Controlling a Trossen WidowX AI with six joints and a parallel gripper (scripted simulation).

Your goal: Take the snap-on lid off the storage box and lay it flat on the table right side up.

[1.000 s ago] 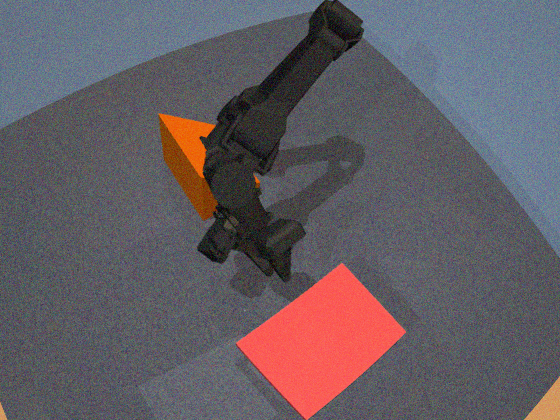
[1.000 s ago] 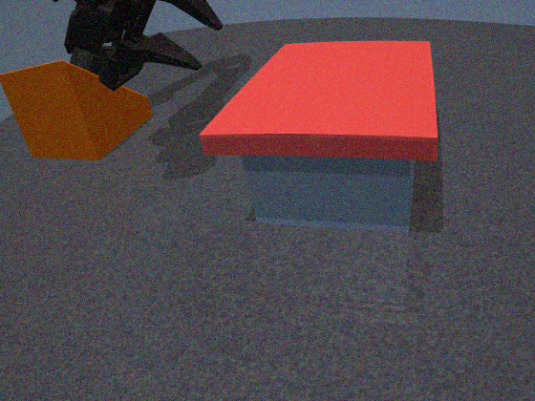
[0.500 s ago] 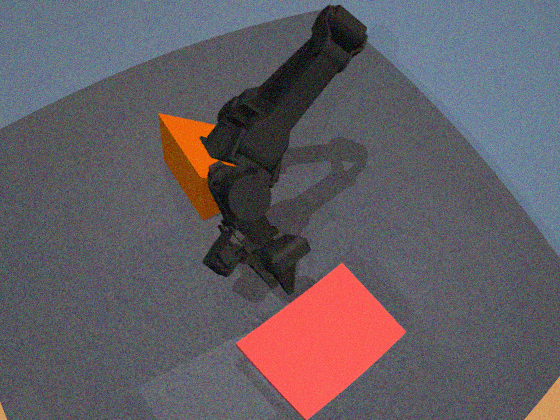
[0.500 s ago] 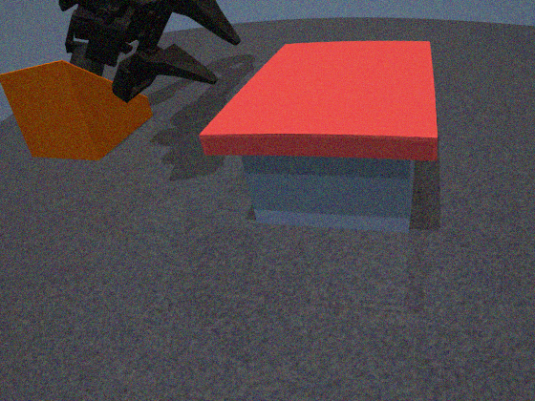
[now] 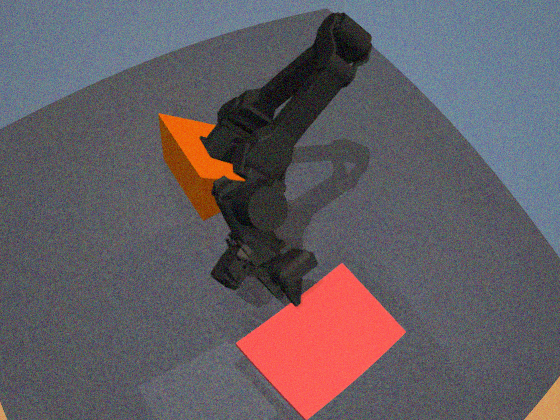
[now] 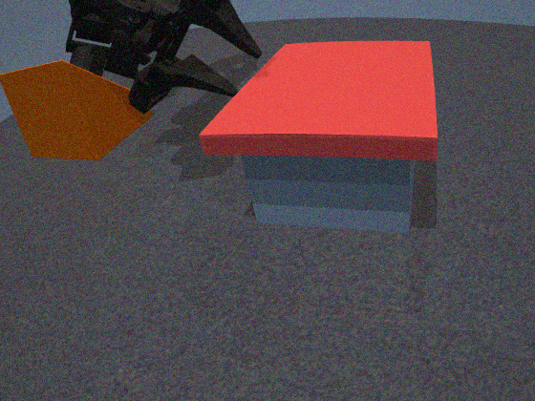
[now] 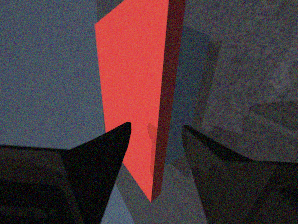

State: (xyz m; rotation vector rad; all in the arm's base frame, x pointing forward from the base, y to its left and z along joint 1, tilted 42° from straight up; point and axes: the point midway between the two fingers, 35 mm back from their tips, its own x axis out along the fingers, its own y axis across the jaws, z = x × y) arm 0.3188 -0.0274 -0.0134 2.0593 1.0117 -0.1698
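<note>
The red lid is 90 mm ahead of my gripper tip, 20 mm to the left of it and 10 mm below it. Also, from my gripper tip: pale blue storage box: 90 mm ahead, 60 mm below, 20 mm to the left.
</note>
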